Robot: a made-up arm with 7 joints. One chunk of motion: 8 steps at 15 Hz.
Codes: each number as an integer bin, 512 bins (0 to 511) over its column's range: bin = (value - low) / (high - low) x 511, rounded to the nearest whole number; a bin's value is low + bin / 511 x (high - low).
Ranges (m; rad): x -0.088..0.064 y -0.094..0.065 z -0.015..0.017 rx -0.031..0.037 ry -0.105..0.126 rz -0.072..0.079
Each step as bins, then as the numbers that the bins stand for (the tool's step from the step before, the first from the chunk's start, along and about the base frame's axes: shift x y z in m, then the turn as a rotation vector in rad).
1 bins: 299 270 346 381 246 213
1 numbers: 0.00094 -0.00999 0.00667 0.01970 0.00621 -0.00906
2 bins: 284 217 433 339 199 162
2 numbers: -0.00352 -0.02648 0.01212 0.01411 -0.01504 -0.02413
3 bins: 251 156 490 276 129 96
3 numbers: -0.01334 -0.04546 0.01568 0.00573 -0.04668 -0.04363
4 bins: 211 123 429 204 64 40
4 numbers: -0.02524 -0.05573 0.01186 -0.00385 -0.07607 -0.06018
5 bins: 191 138 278 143 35 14
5 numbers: -0.03119 -0.05106 0.00241 -0.01197 -0.08918 -0.06786
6 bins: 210 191 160 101 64 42
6 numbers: -0.02553 -0.03457 -0.00498 -0.01756 -0.07607 -0.05959
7 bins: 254 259 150 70 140 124
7 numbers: -0.01245 -0.01341 -0.00561 -0.02168 -0.04171 -0.03536
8 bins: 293 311 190 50 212 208
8 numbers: -0.00085 0.00277 -0.00310 -0.02435 -0.00916 -0.01054
